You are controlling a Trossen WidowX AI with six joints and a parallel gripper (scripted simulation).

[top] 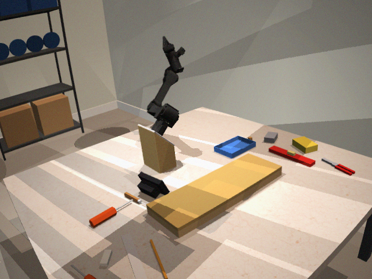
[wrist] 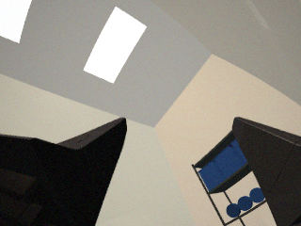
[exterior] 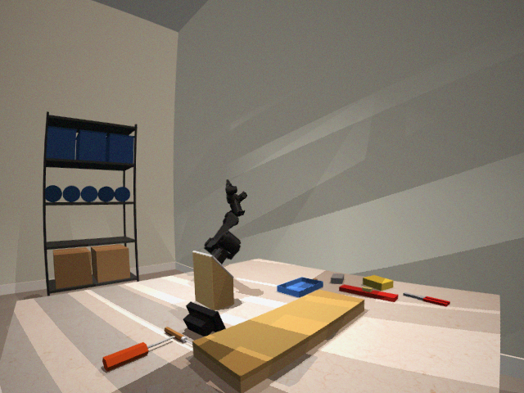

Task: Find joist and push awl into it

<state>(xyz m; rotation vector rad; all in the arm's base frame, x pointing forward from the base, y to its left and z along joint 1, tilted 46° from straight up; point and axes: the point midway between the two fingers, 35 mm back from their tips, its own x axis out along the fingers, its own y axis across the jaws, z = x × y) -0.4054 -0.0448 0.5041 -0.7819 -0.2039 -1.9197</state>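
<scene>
Right now my gripper tip is 70 cm short of the stud finder, 47 cm to the left of it and 47 cm above it. Also, from my gripper tip: red level: 82 cm ahead, 48 cm below, 15 cm to the left; grey block: 62 cm ahead, 48 cm below, 22 cm to the left; blue tray: 58 cm ahead, 48 cm below, 2 cm to the left.
</scene>
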